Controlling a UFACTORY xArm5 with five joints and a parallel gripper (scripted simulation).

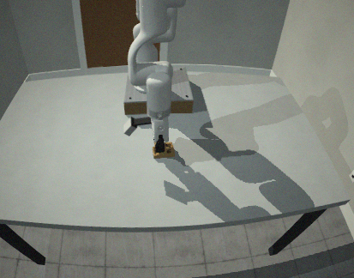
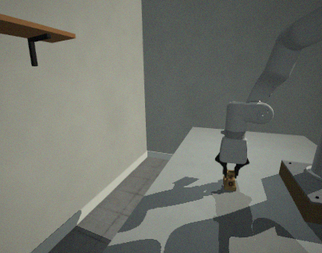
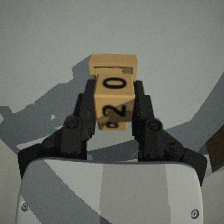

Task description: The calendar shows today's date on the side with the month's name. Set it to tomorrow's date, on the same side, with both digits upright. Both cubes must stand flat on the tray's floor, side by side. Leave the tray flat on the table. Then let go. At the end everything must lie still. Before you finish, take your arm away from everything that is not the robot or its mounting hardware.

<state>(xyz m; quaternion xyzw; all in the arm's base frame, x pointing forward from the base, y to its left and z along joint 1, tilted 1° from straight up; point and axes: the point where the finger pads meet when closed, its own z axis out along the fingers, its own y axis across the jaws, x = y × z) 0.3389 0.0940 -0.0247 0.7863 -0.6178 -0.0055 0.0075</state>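
Now: hand 4 cm above the wooden calendar tray and 2 cm to the right of it.
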